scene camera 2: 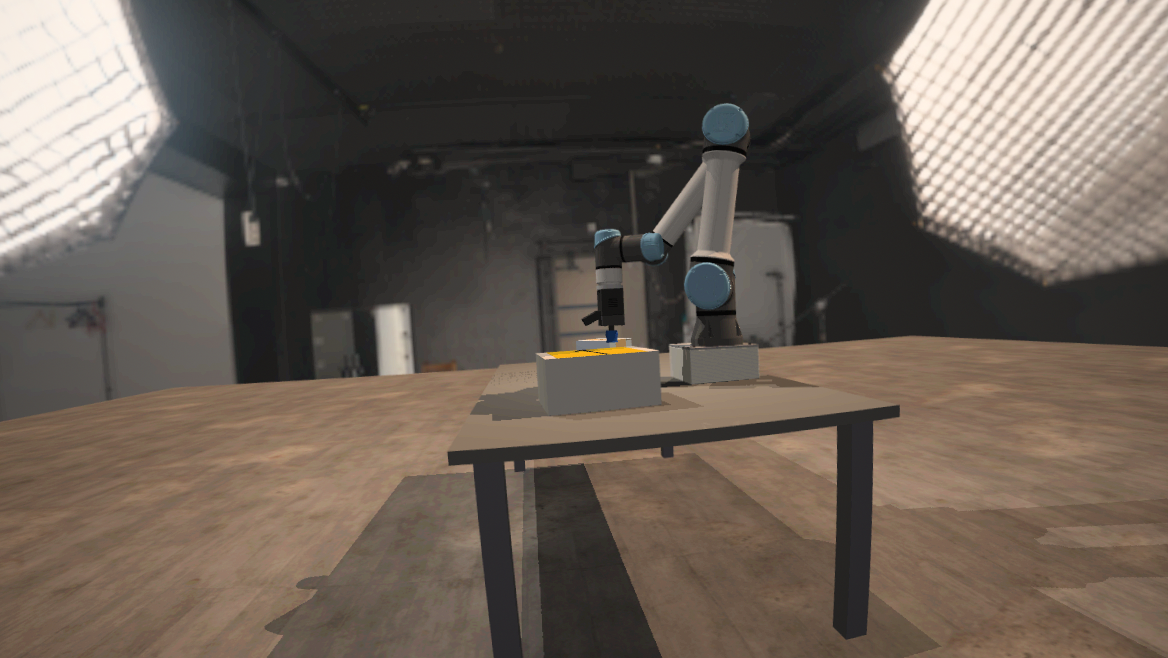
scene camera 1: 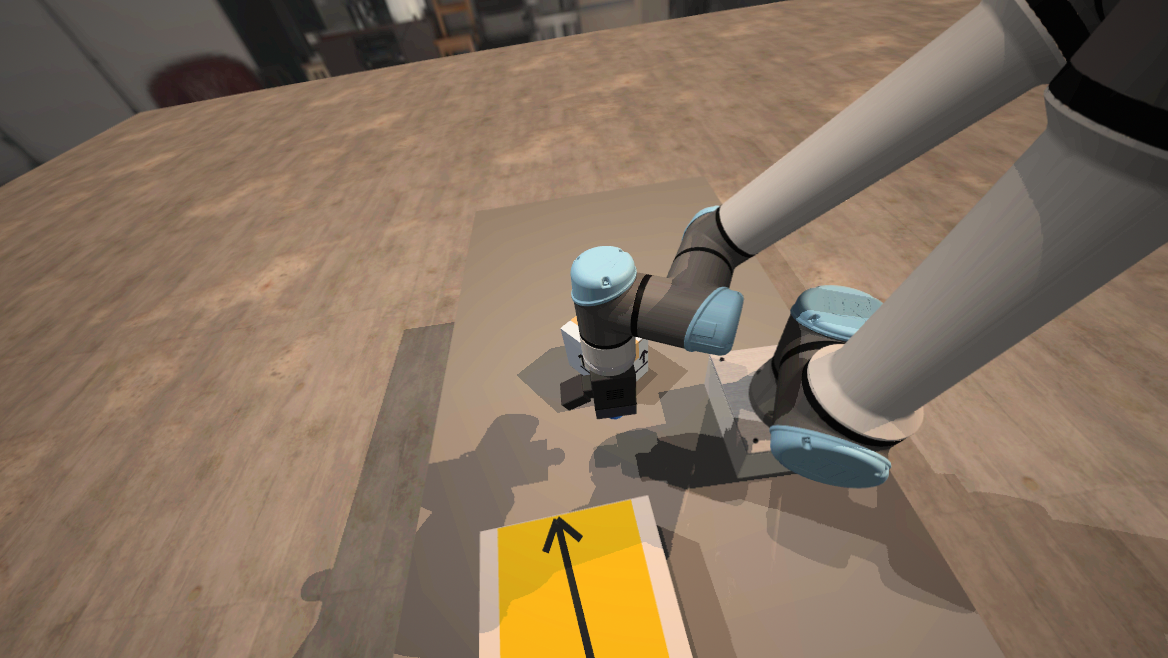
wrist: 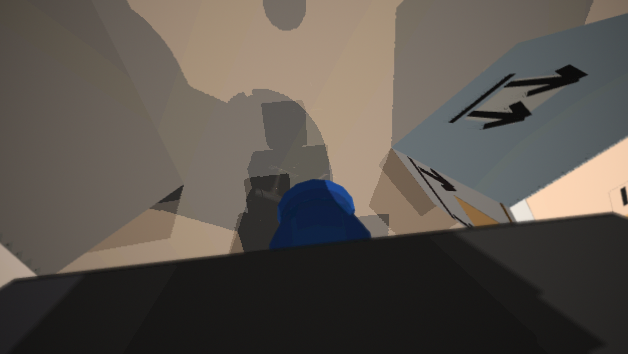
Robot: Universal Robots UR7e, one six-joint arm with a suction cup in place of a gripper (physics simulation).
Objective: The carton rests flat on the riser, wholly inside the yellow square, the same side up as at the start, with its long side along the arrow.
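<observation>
The white carton with orange bands [scene camera 1: 569, 341] [scene camera 2: 590, 343] [wrist: 550, 120] stands on the table behind the riser, its black arrow marks pointing up. The wrist hides much of it in the first scene view. The riser [scene camera 1: 488, 572] [scene camera 2: 596, 384] [wrist: 11, 267] bears a yellow square [scene camera 1: 613, 588] [scene camera 2: 629, 352] with a black arrow [scene camera 1: 574, 592]. My blue suction cup [scene camera 1: 616, 416] [scene camera 2: 611, 335] [wrist: 316, 210] points down and carries nothing. It hangs above the table on the riser side of the carton, apart from it; the wrist view shows the carton to its right.
The robot's base stands on a pale block [scene camera 1: 727, 408] [scene camera 2: 715, 362] to the right of the carton. The table [scene camera 1: 506, 269] [scene camera 2: 694, 420] carries the block, the riser and the carton. The arm reaches in from the right, over the table. Shadows of the arm fall between carton and riser.
</observation>
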